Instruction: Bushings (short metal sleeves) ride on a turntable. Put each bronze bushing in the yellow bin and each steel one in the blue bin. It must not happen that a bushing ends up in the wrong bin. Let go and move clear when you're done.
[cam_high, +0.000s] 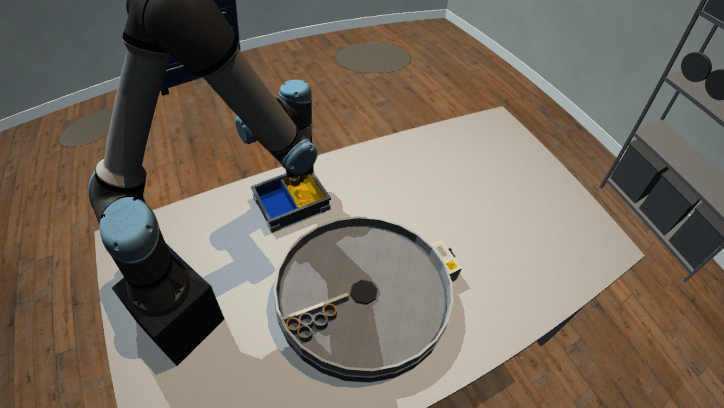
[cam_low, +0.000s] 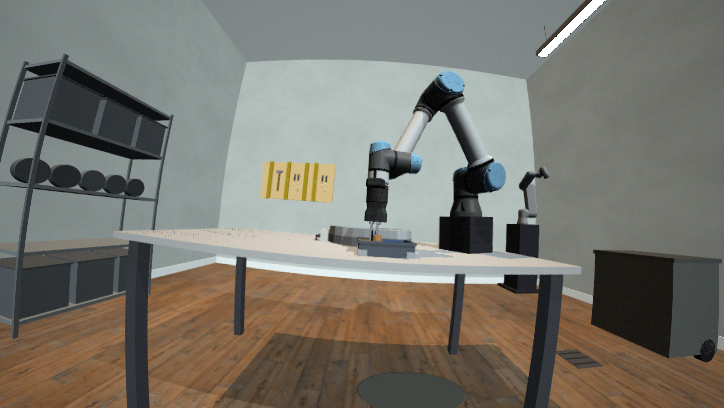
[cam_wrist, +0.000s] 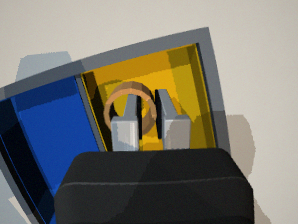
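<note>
My gripper is now 40 mm past the bin, 30 mm to the left of it and 40 mm above it. Also, from my hand: round grey turntable: 10 mm ahead, 410 mm to the right, 10 mm below.
</note>
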